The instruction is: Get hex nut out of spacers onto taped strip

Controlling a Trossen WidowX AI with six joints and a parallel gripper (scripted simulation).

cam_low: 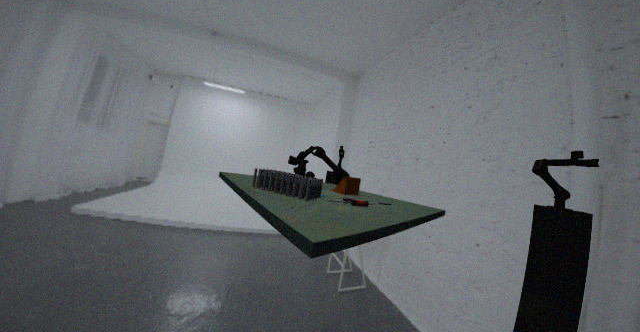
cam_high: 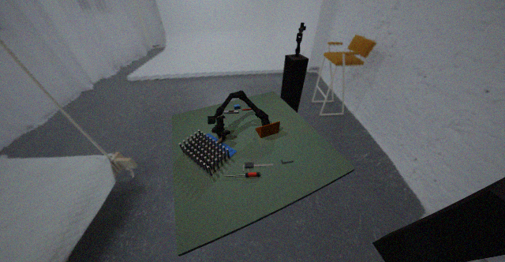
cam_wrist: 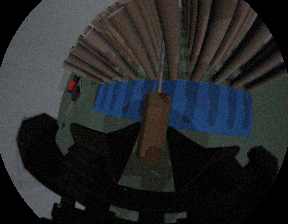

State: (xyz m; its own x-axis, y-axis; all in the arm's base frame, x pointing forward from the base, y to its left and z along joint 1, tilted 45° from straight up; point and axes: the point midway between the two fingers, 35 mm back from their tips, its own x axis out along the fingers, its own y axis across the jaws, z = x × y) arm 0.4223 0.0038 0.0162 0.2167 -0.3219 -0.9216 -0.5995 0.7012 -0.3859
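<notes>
Right now the blue taped strip is 30 mm ahead of my gripper tip, 20 mm to the left of it and 20 mm below it. Round my gripper tip: hook tool 80 mm ahead, 60 mm to the left; dark piece 450 mm behind, 360 mm to the left, 20 mm below.
</notes>
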